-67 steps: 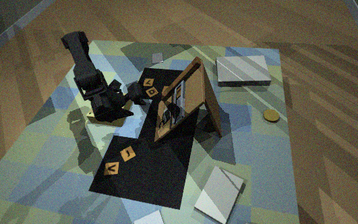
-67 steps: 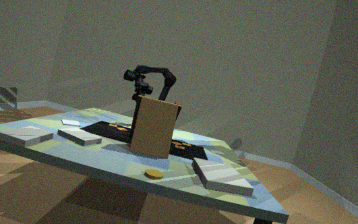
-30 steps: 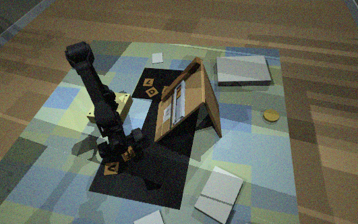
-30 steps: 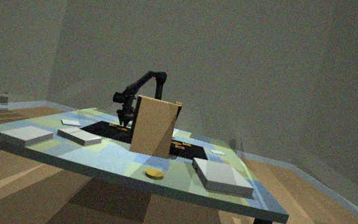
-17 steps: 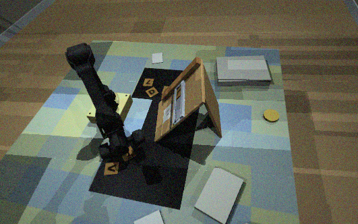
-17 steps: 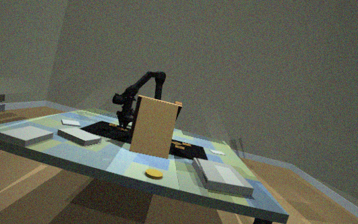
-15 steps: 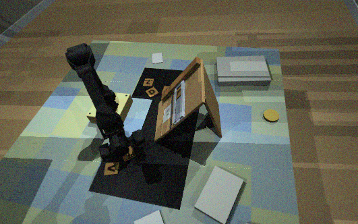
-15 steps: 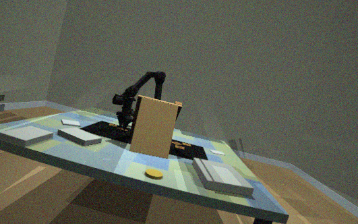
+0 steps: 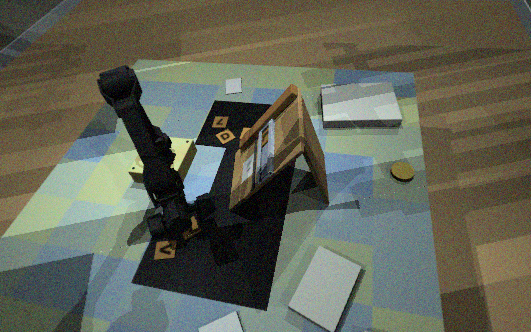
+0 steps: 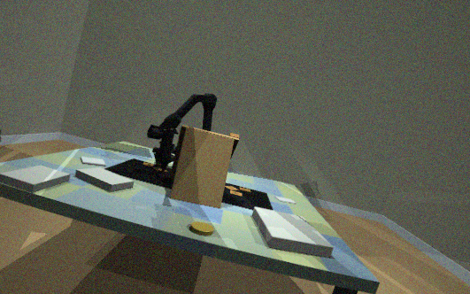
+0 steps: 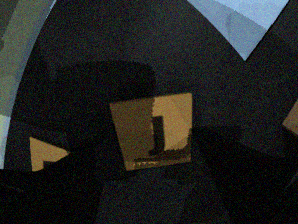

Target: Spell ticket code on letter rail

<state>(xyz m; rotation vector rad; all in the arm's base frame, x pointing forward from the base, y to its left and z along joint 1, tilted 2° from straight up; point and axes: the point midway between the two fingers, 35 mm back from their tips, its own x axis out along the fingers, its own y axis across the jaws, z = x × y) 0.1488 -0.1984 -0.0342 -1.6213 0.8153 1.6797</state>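
Right now the j tile is right at my gripper tip. From my gripper tip the other things lie so: v tile 8 cm to the right, 5 cm behind; then white ticket 19 cm to the left, 15 cm ahead, 8 cm above; then black mat 20 cm to the left, 5 cm ahead.
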